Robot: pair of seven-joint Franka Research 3 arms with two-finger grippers.
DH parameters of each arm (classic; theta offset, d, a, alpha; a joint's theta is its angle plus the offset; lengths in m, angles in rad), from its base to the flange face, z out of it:
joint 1: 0 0.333 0 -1.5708
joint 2: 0 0 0 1.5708
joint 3: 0 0.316 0.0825 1.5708
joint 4: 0 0 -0.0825 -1.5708
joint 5: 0 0.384 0 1.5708
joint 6: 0 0 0.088 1.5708
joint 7: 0 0.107 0 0
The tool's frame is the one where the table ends.
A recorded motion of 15 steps. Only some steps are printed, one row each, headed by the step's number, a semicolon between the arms.
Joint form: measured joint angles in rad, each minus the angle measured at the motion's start. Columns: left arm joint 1, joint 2, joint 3, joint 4, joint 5, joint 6, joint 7; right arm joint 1, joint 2, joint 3, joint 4, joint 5, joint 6, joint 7.
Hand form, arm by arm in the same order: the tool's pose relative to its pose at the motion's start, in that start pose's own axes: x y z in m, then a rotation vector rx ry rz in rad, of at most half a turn. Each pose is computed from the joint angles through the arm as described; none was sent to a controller.
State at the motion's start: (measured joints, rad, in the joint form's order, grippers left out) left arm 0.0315 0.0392 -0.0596 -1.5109 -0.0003 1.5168 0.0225; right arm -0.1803 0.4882 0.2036 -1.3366 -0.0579 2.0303 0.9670
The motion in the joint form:
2: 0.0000 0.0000 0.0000 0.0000 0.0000 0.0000 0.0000; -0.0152 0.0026 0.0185 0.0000 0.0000 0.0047 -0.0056
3: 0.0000 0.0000 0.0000 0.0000 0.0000 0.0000 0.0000; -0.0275 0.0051 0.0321 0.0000 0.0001 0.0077 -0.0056
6: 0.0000 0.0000 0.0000 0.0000 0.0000 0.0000 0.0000; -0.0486 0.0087 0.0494 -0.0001 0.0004 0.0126 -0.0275
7: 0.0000 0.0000 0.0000 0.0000 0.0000 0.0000 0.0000; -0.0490 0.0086 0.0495 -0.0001 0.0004 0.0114 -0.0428
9: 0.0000 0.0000 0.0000 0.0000 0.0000 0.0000 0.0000; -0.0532 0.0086 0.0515 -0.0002 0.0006 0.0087 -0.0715
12: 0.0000 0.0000 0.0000 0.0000 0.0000 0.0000 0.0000; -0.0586 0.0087 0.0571 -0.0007 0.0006 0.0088 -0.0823
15: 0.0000 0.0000 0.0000 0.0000 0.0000 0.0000 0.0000; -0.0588 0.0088 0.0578 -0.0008 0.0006 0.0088 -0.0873
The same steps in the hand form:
2: 0.0000 0.0000 0.0000 0.0000 0.0000 0.0000; 0.0007 -0.0001 0.0004 0.0083 -0.0053 -0.0047
3: 0.0000 0.0000 0.0000 0.0000 0.0000 0.0000; 0.0018 0.0004 0.0011 0.0137 -0.0096 -0.0028
6: 0.0000 0.0000 0.0000 0.0000 0.0000 0.0000; 0.0066 0.0033 0.0019 0.0211 -0.0136 -0.0168
7: 0.0000 0.0000 0.0000 0.0000 0.0000 0.0000; 0.0067 0.0035 0.0019 0.0203 -0.0141 -0.0318
9: 0.0000 0.0000 0.0000 0.0000 0.0000 0.0000; 0.0080 0.0049 0.0020 0.0189 -0.0157 -0.0579
12: 0.0000 0.0000 0.0000 0.0000 0.0000 0.0000; 0.0085 0.0054 0.0018 0.0206 -0.0175 -0.0677
15: 0.0000 0.0000 0.0000 0.0000 0.0000 0.0000; 0.0082 0.0052 0.0019 0.0208 -0.0178 -0.0731

